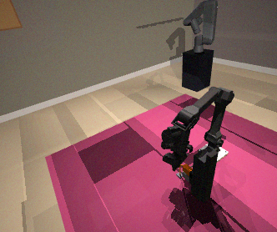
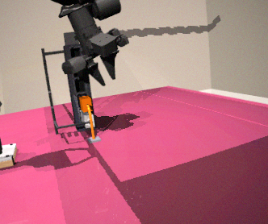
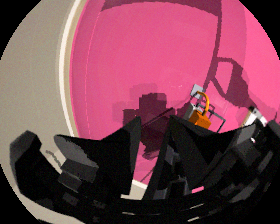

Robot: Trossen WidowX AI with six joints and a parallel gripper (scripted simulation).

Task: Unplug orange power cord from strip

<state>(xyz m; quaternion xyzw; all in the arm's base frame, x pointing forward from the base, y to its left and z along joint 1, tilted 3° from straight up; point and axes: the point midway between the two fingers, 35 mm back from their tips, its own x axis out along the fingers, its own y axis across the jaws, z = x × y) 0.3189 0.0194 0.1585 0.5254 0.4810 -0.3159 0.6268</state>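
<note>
My gripper tip is 7 cm past the orange plug, 3 cm to the right of it and 4 cm above it. Also, from my gripper tip: thin black frame: 15 cm behind, 10 cm to the left, 1 cm below; then black power strip: 6 cm behind, 10 cm to the left, 1 cm below.
</note>
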